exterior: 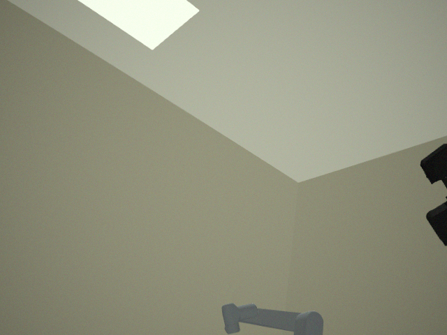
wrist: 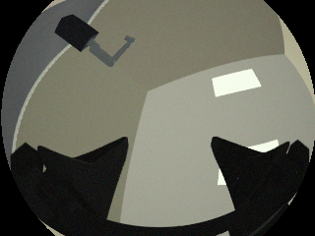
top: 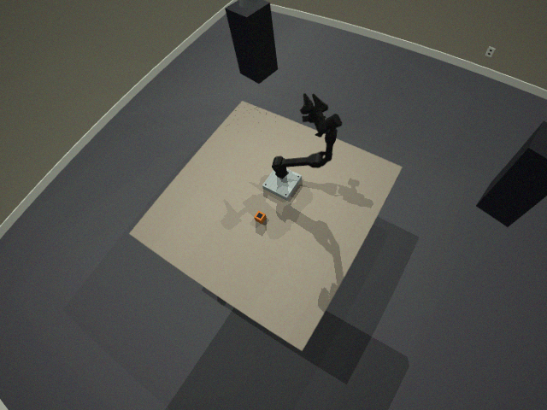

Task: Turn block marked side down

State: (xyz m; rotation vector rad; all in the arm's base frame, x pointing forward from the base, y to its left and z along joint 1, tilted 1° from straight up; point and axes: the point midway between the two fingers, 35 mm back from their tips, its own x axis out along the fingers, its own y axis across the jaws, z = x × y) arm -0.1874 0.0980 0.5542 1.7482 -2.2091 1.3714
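Right now the block is 510 mm ahead of my gripper tip, 40 mm to the left of it and 570 mm below it.
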